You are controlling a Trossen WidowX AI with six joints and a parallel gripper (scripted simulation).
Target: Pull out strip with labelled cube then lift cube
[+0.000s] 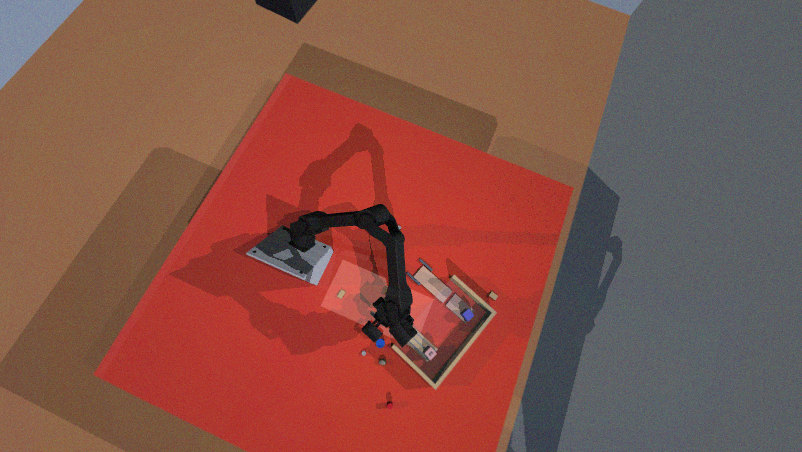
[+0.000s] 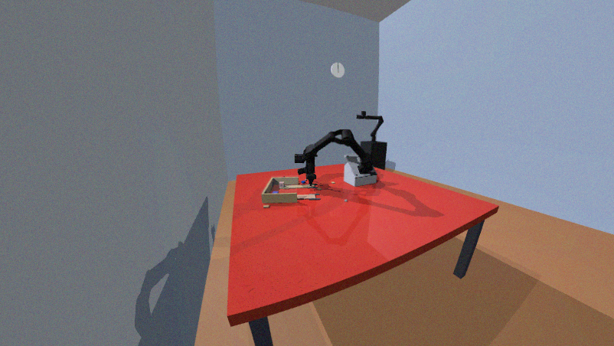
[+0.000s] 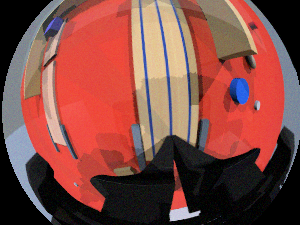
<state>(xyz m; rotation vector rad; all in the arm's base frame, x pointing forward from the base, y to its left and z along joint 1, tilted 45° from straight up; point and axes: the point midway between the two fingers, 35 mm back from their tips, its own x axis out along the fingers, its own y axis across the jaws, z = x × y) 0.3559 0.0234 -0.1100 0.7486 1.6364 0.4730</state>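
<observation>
The labelled cube is 190 mm ahead of my gripper tip, 40 mm to the right of it and 20 mm above it. From my gripper tip the other things lie so: red piece 150 mm ahead, 250 mm to the right, 10 mm above.
</observation>
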